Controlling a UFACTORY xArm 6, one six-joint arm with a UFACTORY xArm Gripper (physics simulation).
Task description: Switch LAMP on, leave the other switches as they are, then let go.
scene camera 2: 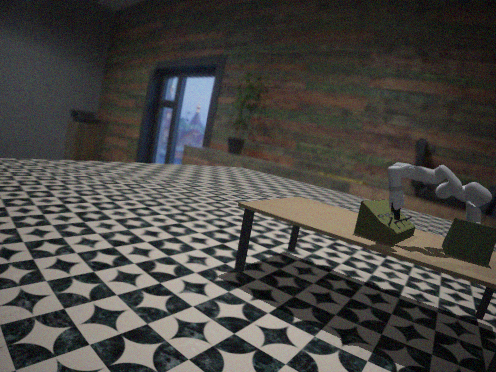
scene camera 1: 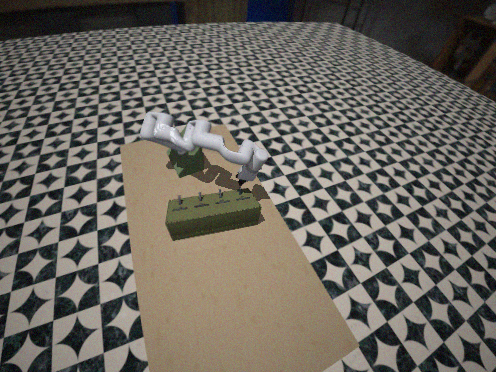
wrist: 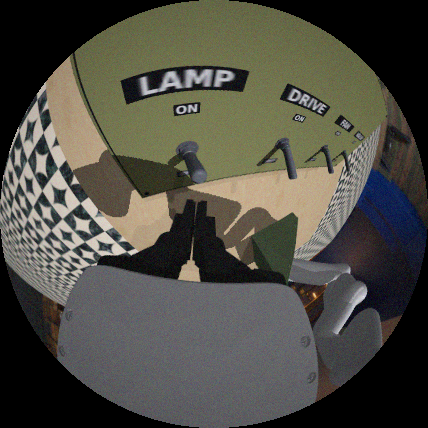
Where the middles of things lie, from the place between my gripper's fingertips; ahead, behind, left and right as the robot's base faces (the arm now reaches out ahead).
Labels:
I see my gripper 5 cm short of the olive switch box (scene camera 1: 192,217), 21 cm to the left of it and 6 cm above it.

